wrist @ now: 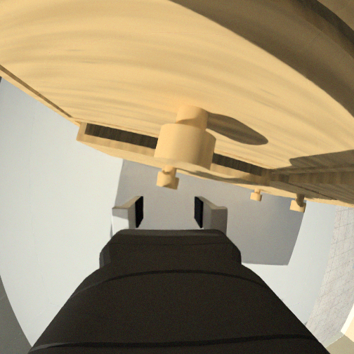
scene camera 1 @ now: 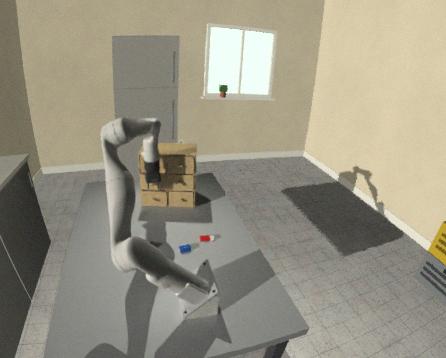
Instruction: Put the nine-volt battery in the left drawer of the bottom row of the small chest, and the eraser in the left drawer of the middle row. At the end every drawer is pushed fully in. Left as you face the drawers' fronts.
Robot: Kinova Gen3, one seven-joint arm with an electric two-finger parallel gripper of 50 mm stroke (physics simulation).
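Frame: origin at the arm's base, x ahead, y left, z up, level; centimetres.
Where they show: gripper, fingertip midpoint: [scene camera 1: 154,189]; arm's base, origin of the base link: [scene camera 1: 198,291].
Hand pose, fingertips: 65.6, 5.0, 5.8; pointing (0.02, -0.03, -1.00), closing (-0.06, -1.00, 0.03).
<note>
Each offset is from my fingertips to the top centre of the thing, as dx, dy, dz. Level surfaces: height alone.
The small wooden chest {+11.4, -10.1, +17.7} [scene camera 1: 177,148] stands at the table's far end, with three rows of two drawers. My gripper [scene camera 1: 153,185] [wrist: 168,207] is open and empty, pointing down in front of the chest's left column. In the wrist view, the top left drawer's knob [wrist: 186,145] is large and close, above the fingertips. Below it the middle left drawer [wrist: 100,146] stands slightly out, with a dark gap along its top. The bottom left drawer {+11.8, -2.5, -3.6} [scene camera 1: 154,199] looks closed. A blue block {-34.8, -7.7, -11.6} [scene camera 1: 185,248], seemingly the nine-volt battery, and a red-and-white eraser {-30.1, -19.7, -12.1} [scene camera 1: 206,238] lie on the table.
The grey table {dz -13.4} [scene camera 1: 90,250] carries the arm's base [scene camera 1: 202,305] near its front. The right column's knobs [wrist: 298,202] [wrist: 256,195] stick out to the right of the fingers. A counter [scene camera 1: 15,170] stands at the left and a fridge [scene camera 1: 145,65] behind the chest.
</note>
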